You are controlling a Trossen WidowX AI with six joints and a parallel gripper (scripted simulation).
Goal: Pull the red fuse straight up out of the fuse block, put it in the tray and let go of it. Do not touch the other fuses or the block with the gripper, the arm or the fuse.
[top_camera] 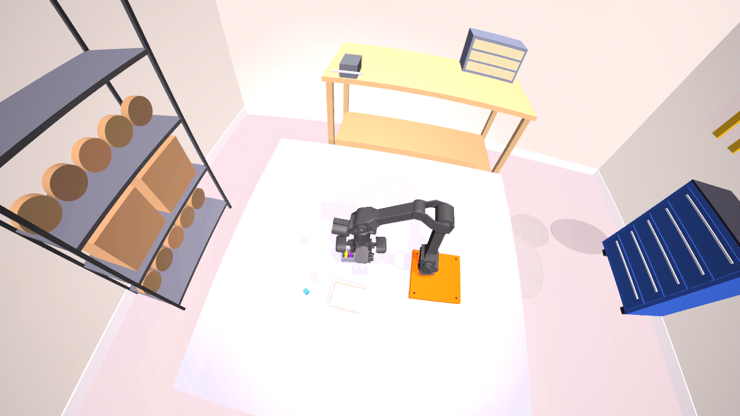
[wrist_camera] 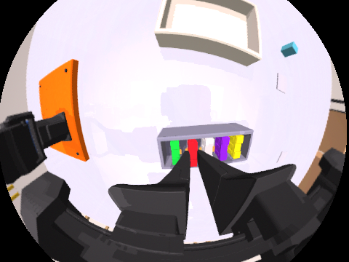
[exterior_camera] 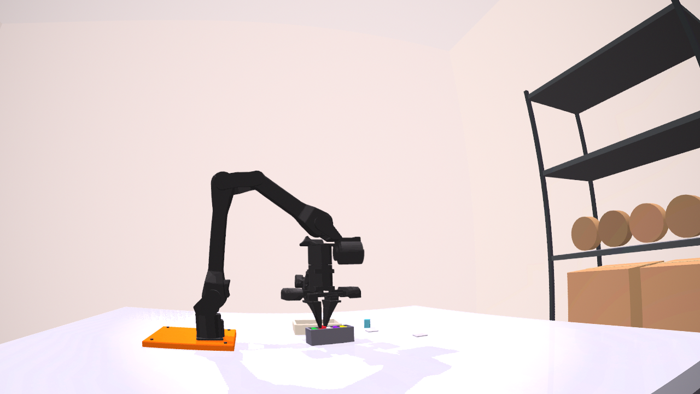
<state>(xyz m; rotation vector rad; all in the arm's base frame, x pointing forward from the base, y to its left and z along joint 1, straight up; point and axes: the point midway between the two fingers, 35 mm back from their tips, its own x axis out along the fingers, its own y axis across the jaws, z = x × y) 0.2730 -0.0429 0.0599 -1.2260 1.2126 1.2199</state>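
The shallow beige tray lies 40 mm ahead of my gripper tip, 170 mm to the left of it and 40 mm below it. The rest, counted from my gripper tip: red fuse (10 mm below).
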